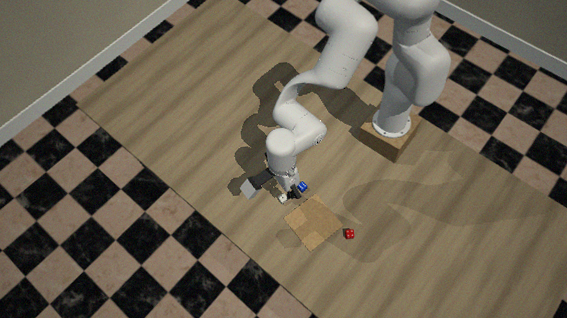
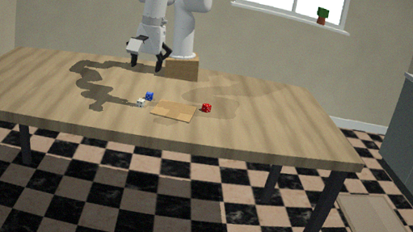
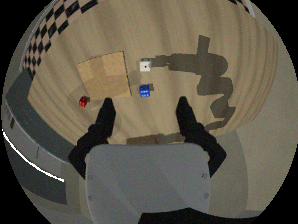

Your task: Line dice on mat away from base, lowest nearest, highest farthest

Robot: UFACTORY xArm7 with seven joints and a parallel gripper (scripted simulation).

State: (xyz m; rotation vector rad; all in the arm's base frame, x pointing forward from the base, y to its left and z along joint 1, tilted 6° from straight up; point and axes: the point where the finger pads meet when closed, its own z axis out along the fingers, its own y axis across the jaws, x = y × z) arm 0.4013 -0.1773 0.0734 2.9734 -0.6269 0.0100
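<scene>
My hand is 140 mm above the white die. Also, from my hand: blue die 70 mm behind, 30 mm to the left, 140 mm below; red die 10 mm behind, 240 mm to the left, 140 mm below; tan mat 10 mm ahead, 120 mm to the left, 150 mm below.
</scene>
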